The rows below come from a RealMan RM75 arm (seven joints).
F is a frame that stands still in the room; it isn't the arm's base.
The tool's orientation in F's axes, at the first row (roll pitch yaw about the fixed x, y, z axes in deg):
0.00, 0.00, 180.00
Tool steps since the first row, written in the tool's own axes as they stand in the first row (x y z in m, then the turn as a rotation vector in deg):
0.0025, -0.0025, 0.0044, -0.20, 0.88, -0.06
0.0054, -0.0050, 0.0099, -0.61, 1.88, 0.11
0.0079, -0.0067, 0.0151, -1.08, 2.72, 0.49
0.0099, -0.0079, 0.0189, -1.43, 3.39, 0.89
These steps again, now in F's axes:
-0.0025, 0.0025, 0.0044, 0.20, -0.88, -0.06
-0.0054, 0.0050, 0.0099, 0.61, -1.88, 0.11
-0.0079, 0.0067, 0.0151, 1.08, -2.72, 0.49
-0.0099, 0.0079, 0.0189, 1.43, -3.39, 0.89

